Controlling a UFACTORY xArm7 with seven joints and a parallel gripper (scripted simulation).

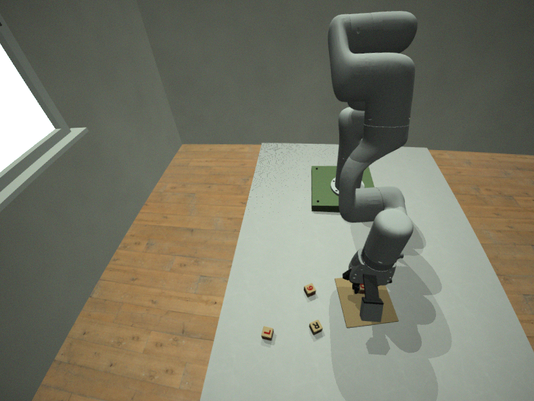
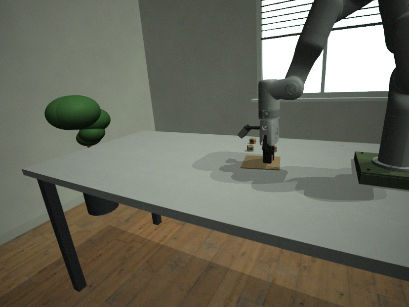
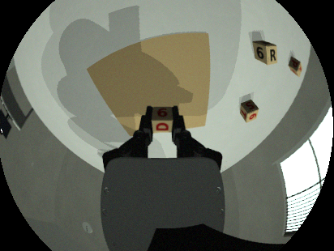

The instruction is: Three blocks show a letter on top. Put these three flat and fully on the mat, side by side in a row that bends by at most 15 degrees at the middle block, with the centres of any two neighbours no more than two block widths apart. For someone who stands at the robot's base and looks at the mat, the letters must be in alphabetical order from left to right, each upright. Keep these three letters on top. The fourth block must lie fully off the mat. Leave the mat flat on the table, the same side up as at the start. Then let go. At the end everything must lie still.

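The tan mat lies 3 cm ahead of my hand, 2 cm below it and 1 cm to the left of it.
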